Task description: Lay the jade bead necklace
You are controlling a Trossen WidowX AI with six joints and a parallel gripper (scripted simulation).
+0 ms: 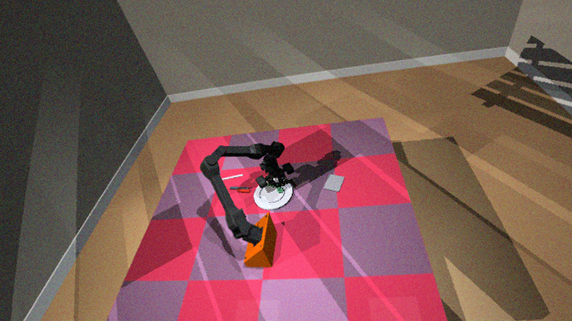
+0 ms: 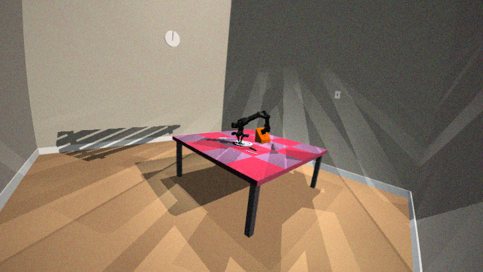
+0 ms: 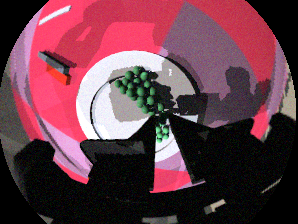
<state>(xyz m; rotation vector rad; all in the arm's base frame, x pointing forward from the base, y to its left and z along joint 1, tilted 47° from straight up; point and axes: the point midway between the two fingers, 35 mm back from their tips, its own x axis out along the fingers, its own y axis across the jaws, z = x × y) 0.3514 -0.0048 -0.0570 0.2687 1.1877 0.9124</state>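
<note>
The round white bead board is 3 cm to the left of my gripper tip, 3 cm behind it and 1 cm below it. From my gripper tip the other things lie so: red-handled tool: 21 cm to the left, 2 cm ahead, 1 cm below; then flat grey pad: 28 cm to the right, 2 cm below; then thin white rod: 27 cm to the left, 12 cm ahead, 2 cm below.
</note>
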